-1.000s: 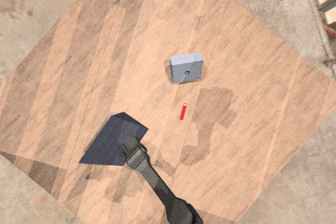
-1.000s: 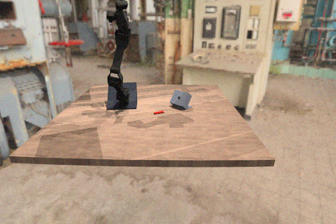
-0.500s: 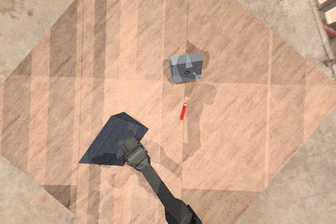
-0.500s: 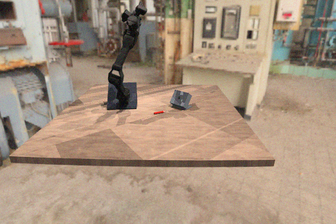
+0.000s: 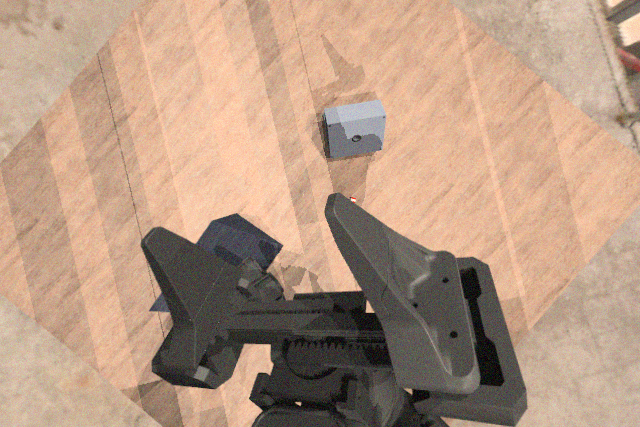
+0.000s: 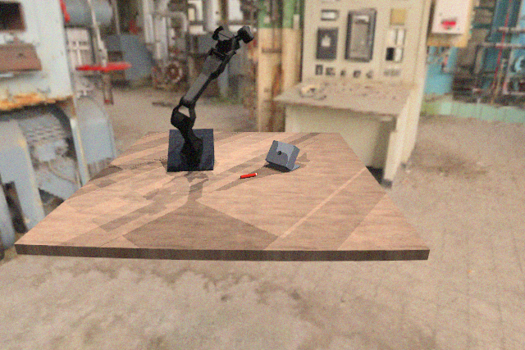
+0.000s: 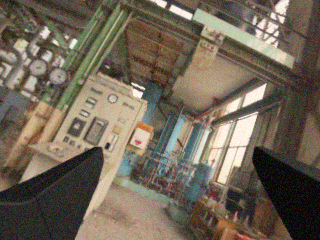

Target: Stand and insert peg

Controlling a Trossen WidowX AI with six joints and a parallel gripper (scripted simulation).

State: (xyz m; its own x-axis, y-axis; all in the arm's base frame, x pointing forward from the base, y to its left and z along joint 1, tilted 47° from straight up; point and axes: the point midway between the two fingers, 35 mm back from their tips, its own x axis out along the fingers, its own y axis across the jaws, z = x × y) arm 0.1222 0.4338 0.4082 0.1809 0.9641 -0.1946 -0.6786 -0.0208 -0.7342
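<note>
Right now the red peg is 6 cm ahead of my gripper tip, 11 cm to the right of it and 63 cm below it. From my gripper tip the other things lie so: sloped grey-blue panel (19 cm ahead, 2 cm to the left, 57 cm below).
</note>
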